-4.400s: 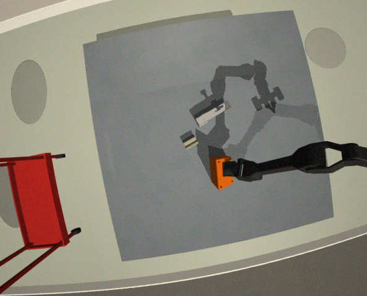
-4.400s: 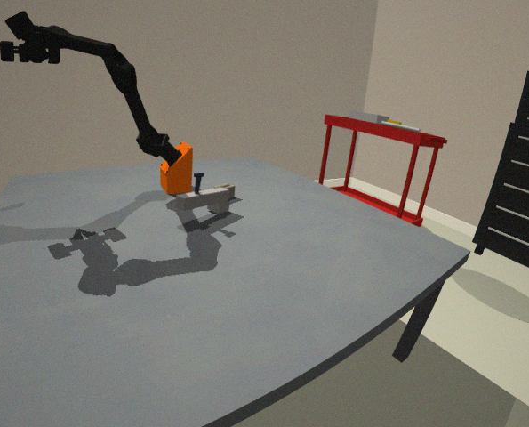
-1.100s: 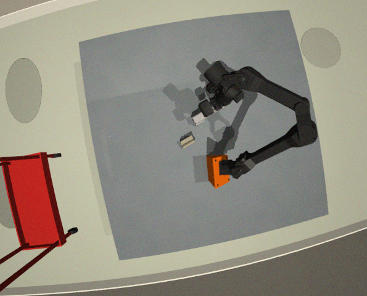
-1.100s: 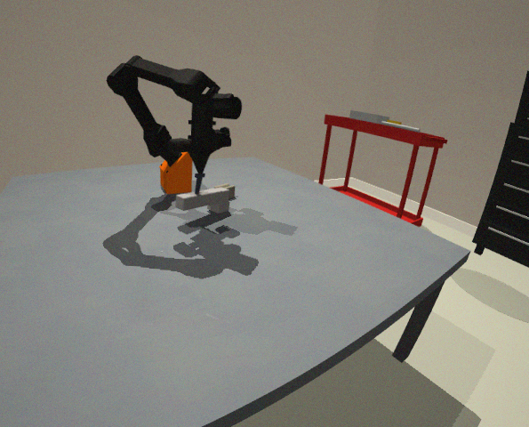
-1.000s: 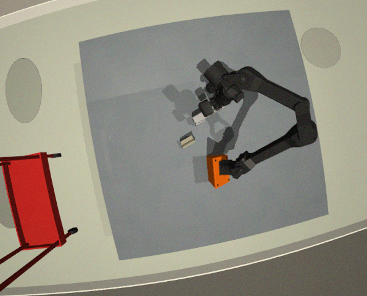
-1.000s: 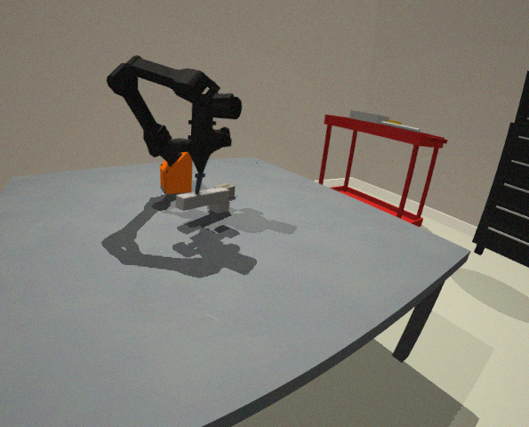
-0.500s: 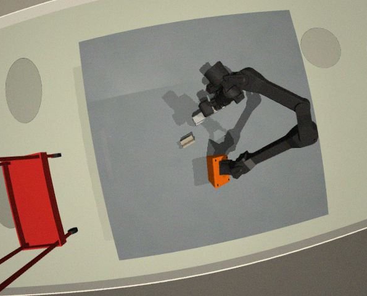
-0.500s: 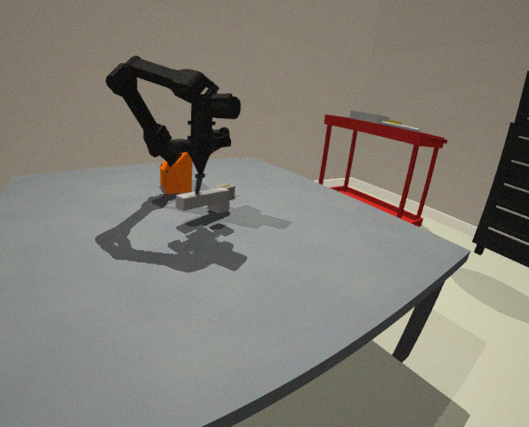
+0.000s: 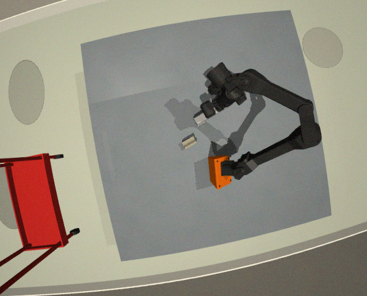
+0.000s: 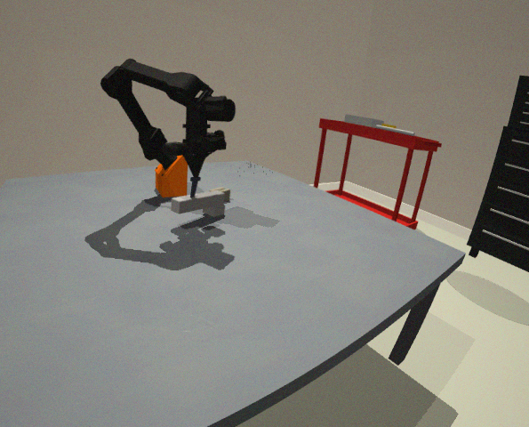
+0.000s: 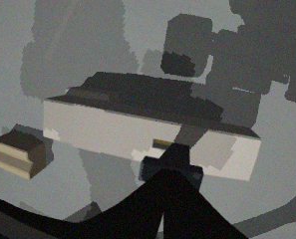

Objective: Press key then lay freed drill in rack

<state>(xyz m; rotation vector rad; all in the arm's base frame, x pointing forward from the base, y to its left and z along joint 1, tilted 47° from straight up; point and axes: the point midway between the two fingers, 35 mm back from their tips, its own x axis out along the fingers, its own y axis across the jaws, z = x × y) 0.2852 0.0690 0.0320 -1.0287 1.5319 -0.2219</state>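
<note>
My gripper tip is now 30 mm above the dark key. Round my gripper tip: light grey block (20 mm behind, 20 mm to the left, 90 mm below); then beige rack (160 mm behind, 130 mm to the left, 110 mm below); then drill (30 mm behind, 40 mm to the left, 80 mm below).
</note>
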